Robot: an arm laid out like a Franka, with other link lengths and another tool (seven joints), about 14 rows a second.
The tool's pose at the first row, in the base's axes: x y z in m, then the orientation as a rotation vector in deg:
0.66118, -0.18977, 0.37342, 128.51, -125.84, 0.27
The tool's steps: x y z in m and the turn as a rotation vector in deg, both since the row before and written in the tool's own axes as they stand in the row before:
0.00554, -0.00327, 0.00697, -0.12, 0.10, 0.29
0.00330, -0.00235, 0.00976, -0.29, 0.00, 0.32
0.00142, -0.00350, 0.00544, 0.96, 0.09, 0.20
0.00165, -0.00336, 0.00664, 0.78, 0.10, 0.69
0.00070, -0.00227, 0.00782, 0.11, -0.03, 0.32
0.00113, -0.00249, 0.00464, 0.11, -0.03, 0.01
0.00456, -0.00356, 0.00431, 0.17, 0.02, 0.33
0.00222, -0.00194, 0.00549, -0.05, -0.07, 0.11
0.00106, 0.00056, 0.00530, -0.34, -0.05, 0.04
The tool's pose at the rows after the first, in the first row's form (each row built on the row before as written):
0.66457, -0.19527, 0.36647, 128.08, -126.06, 0.25
0.66696, -0.19859, 0.35672, 127.58, -126.27, -0.07
0.67044, -0.20000, 0.35126, -127.63, 126.75, -1.09
0.67388, -0.20167, 0.34467, -126.52, 127.16, -2.06
0.67633, -0.20245, 0.33691, -126.09, 127.44, -2.15
0.67893, -0.20364, 0.33234, -126.01, 127.38, -2.24
0.68256, -0.20827, 0.32816, -125.56, 127.66, -2.45
0.68463, -0.21057, 0.32275, -125.43, 127.77, -2.32
0.68421, -0.21166, 0.31744, -125.53, 127.96, -1.89

